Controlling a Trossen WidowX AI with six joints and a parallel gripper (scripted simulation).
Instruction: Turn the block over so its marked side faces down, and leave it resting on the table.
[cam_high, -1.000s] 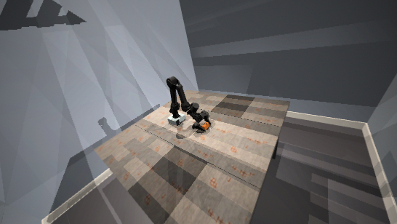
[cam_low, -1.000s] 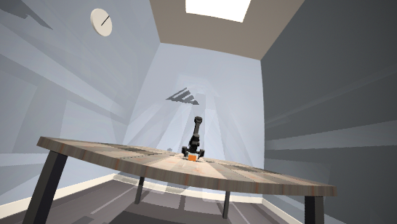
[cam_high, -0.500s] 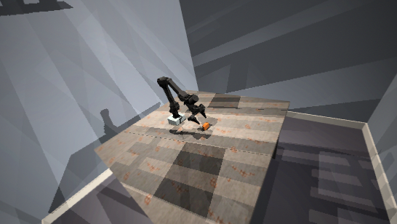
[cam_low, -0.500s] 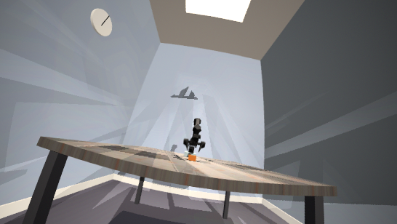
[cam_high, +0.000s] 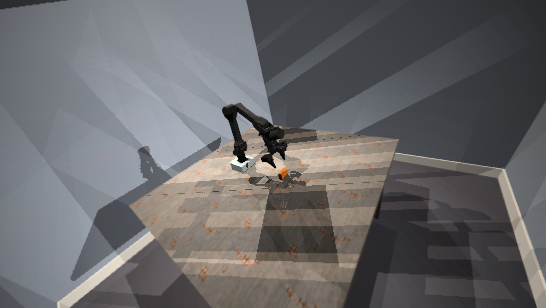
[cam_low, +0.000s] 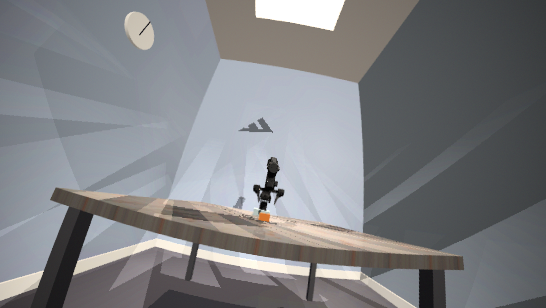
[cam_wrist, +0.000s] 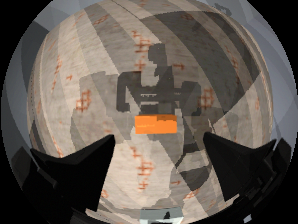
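The orange block lies 70 mm below my gripper tip.
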